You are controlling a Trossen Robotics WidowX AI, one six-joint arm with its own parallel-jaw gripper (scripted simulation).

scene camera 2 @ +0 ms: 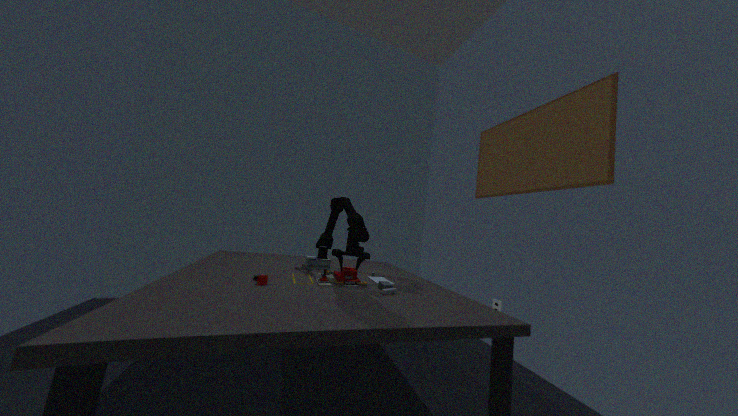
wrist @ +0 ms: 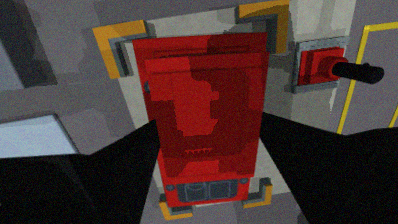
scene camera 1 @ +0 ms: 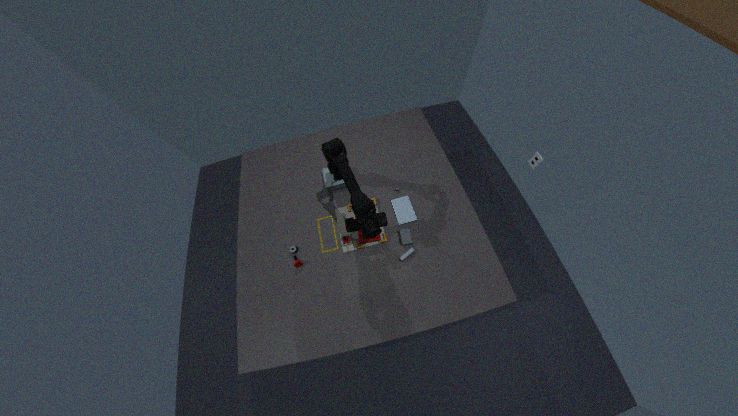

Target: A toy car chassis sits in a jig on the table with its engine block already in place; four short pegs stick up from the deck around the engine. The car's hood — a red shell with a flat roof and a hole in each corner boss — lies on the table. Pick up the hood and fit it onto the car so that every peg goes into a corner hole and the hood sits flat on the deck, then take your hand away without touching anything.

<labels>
The gripper [wrist: 208,120] holds a red hood [wrist: 208,107].
</labels>
